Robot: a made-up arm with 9 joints. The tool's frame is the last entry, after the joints. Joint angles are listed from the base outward. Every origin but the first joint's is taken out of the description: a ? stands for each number. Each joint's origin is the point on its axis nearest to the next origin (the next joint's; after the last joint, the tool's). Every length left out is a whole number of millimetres.
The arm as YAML. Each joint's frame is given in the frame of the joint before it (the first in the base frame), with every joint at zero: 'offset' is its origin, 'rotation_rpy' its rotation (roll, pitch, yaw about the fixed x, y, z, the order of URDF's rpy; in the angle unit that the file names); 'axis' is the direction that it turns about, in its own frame. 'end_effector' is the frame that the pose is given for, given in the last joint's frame.
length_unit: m
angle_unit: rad
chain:
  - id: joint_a
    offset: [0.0, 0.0, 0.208]
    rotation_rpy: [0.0, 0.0, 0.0]
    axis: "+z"
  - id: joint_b
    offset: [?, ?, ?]
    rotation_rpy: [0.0, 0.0, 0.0]
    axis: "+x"
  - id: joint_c
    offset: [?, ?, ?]
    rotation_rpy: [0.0, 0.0, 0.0]
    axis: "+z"
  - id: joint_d
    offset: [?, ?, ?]
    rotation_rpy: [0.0, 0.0, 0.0]
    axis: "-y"
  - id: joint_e
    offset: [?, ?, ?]
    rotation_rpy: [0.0, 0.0, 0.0]
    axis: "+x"
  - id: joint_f
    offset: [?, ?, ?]
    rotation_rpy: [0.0, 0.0, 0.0]
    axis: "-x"
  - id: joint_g
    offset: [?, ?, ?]
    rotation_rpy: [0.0, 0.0, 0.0]
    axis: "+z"
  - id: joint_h
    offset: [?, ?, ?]
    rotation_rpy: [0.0, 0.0, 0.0]
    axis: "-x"
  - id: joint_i
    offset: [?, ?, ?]
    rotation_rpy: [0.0, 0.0, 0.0]
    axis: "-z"
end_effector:
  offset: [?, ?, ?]
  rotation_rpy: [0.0, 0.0, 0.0]
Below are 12 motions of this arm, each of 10 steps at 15 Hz.
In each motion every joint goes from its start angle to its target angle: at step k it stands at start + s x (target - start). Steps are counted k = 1, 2, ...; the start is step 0. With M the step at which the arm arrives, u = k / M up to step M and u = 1 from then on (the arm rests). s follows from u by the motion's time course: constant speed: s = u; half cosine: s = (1 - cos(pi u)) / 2; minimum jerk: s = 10 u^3 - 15 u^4 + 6 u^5.
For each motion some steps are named. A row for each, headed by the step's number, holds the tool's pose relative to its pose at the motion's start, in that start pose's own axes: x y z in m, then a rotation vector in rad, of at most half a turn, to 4 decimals.
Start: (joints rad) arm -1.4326 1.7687 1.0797 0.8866 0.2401 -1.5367 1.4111 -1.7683 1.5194
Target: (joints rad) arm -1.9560 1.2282 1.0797 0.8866 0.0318 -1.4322 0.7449 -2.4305 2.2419
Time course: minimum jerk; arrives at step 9
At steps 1, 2, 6, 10:
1: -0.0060 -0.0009 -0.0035 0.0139 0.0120 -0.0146
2: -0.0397 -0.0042 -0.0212 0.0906 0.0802 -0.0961
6: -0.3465 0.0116 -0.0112 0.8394 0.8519 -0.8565
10: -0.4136 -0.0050 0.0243 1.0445 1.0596 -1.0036

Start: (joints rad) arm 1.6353 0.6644 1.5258 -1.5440 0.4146 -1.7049 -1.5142 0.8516 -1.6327
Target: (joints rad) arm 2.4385 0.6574 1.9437 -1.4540 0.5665 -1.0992 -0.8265 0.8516 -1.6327
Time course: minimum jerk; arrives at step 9
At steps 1, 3, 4, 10:
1: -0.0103 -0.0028 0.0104 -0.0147 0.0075 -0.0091
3: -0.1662 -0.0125 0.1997 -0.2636 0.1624 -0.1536
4: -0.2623 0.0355 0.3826 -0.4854 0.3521 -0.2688
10: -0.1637 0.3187 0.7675 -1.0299 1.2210 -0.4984

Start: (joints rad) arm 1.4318 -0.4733 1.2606 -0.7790 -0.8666 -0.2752 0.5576 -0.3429 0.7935
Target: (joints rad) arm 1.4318 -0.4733 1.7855 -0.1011 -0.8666 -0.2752 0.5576 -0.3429 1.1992
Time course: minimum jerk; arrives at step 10
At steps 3, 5, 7, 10:
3: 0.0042 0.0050 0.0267 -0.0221 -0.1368 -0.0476
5: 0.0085 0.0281 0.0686 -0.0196 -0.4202 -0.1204
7: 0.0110 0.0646 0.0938 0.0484 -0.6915 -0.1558
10: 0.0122 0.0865 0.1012 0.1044 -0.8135 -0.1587

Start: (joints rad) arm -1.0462 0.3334 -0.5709 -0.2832 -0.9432 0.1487 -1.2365 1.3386 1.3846
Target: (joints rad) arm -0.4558 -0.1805 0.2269 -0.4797 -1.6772 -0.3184 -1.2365 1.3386 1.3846
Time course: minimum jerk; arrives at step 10
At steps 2, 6, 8, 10:
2: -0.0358 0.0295 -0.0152 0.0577 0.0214 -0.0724
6: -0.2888 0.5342 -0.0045 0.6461 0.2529 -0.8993
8: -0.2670 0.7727 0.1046 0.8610 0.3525 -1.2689
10: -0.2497 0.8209 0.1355 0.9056 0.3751 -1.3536

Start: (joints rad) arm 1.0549 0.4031 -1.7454 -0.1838 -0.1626 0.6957 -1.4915 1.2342 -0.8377
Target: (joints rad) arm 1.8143 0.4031 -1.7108 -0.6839 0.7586 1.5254 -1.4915 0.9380 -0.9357
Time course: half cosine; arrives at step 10
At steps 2, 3, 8, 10:
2: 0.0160 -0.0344 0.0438 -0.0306 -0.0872 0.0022
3: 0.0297 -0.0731 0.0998 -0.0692 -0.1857 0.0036
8: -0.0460 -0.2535 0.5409 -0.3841 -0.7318 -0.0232
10: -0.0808 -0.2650 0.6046 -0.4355 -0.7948 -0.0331

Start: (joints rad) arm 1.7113 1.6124 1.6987 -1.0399 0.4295 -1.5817 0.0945 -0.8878 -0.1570
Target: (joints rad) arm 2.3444 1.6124 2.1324 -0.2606 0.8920 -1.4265 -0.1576 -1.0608 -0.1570
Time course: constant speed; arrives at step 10
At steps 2, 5, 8, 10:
2: -0.1310 -0.0064 -0.1421 0.1384 0.1401 -0.1390
5: -0.3677 0.0529 -0.3285 0.3629 0.3472 -0.3769
8: -0.6203 0.2023 -0.4502 0.5962 0.5531 -0.6474
10: -0.7744 0.3456 -0.4812 0.7501 0.6925 -0.8438

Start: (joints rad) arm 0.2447 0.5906 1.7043 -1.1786 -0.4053 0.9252 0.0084 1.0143 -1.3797
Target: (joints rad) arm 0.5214 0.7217 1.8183 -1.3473 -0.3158 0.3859 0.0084 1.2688 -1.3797
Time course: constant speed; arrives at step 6
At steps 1, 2, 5, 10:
1: -0.0091 0.0169 0.0216 -0.0293 -0.0234 -0.0269
2: -0.0164 0.0340 0.0430 -0.0590 -0.0464 -0.0514
5: -0.0293 0.0860 0.1061 -0.1488 -0.1122 -0.1115
10: -0.0309 0.1037 0.1265 -0.1784 -0.1331 -0.1273

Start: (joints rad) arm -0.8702 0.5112 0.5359 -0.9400 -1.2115 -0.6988 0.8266 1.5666 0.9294
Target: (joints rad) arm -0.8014 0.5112 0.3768 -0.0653 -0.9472 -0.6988 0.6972 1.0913 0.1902
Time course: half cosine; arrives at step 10
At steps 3, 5, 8, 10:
3: 0.0557 -0.0223 -0.0291 -0.0567 0.1009 -0.0086
5: 0.1190 -0.0795 -0.0817 -0.0873 0.2259 -0.0417
8: 0.1647 -0.1986 -0.1576 -0.0581 0.3246 -0.1129
10: 0.1684 -0.2313 -0.1736 -0.0443 0.3316 -0.1312

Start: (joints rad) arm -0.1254 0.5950 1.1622 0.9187 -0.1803 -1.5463 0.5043 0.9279 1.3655
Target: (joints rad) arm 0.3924 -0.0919 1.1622 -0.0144 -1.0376 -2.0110 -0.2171 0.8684 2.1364
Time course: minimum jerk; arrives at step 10
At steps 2, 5, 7, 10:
2: -0.0363 -0.0144 0.0318 -0.1217 0.0402 -0.0970
5: -0.2233 -0.0136 0.3493 -1.1441 0.1297 -0.6384
7: -0.2360 0.0246 0.5912 -1.9456 -0.1492 -0.6895
10: -0.2015 0.0256 0.7100 -2.2709 -0.4142 -0.5577

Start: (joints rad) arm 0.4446 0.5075 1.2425 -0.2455 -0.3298 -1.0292 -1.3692 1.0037 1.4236
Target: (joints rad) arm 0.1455 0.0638 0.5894 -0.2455 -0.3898 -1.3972 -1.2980 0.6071 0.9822
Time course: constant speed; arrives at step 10
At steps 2, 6, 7, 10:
2: 0.0061 -0.0143 0.0227 -0.1303 0.1910 0.0134
6: 0.0039 -0.0395 0.0463 -0.2752 0.6299 -0.0236
7: -0.0024 -0.0464 0.0481 -0.2847 0.7453 -0.0473
10: -0.0421 -0.0664 0.0490 -0.2449 1.0861 -0.1556

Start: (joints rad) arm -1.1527 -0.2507 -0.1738 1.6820 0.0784 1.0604 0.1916 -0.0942 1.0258
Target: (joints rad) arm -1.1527 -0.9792 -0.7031 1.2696 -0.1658 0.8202 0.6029 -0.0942 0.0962
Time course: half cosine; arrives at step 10
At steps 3, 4, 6, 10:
3: 0.1181 0.0405 -0.0036 -0.0289 -0.1288 0.4094
4: 0.1849 0.0970 0.0084 -0.0747 -0.2179 0.6721
6: 0.2639 0.2796 0.0578 -0.2563 -0.4050 1.2042
10: 0.2354 0.5192 0.0936 -0.5913 -0.5568 1.6937

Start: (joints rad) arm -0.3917 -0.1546 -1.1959 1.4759 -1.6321 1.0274 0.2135 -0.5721 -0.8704
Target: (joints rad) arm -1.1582 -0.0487 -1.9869 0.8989 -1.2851 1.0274 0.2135 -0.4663 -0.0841
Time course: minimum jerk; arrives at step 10
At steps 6, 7, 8, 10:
6: -0.1112 0.1125 0.0229 -0.6295 0.6710 -0.0935
7: -0.1482 0.1325 0.0117 -0.7620 0.8206 -0.0970
8: -0.1776 0.1437 0.0051 -0.8503 0.9236 -0.0976
10: -0.1952 0.1491 0.0023 -0.8984 0.9807 -0.0976

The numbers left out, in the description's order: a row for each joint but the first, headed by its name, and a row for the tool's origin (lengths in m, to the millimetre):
joint_b: -0.363 0.062 0.0
joint_c: 0.0 -0.07 -0.189
joint_d: -0.003 -0.1 0.0
joint_e: -0.019 0.0 -0.096
joint_f: 0.0 0.219 0.045
joint_g: 0.0 -0.031 -0.027
joint_h: 0.305 -0.08 0.0
joint_i: 0.0 -0.029 -0.025
tool: -0.101 -0.399 0.0

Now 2 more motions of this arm.
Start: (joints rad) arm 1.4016 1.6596 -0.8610 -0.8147 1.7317 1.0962 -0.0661 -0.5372 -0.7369
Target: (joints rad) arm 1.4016 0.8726 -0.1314 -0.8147 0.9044 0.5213 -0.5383 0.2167 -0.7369
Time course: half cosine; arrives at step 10
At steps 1, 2, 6, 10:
1: 0.0097 0.0076 0.0252 -0.0408 0.0228 0.0055
2: 0.0382 0.0354 0.0975 -0.1614 0.0867 0.0196
6: 0.2256 0.5263 0.5081 -1.1971 0.4714 0.0066
10: 0.2612 0.9449 0.5091 -1.8749 0.5939 -0.1457

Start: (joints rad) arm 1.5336 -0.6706 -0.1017 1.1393 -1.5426 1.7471 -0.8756 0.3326 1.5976
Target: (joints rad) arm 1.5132 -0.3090 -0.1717 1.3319 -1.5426 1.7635 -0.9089 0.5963 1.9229
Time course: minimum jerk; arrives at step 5
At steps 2, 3, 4, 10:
2: -0.0159 0.0366 -0.0204 0.0220 -0.0939 0.0095
3: -0.0379 0.0752 -0.0528 0.0801 -0.1978 0.0164
4: -0.0551 0.1013 -0.0808 0.1417 -0.2656 0.0179
10: -0.0590 0.1071 -0.0875 0.1577 -0.2797 0.0177

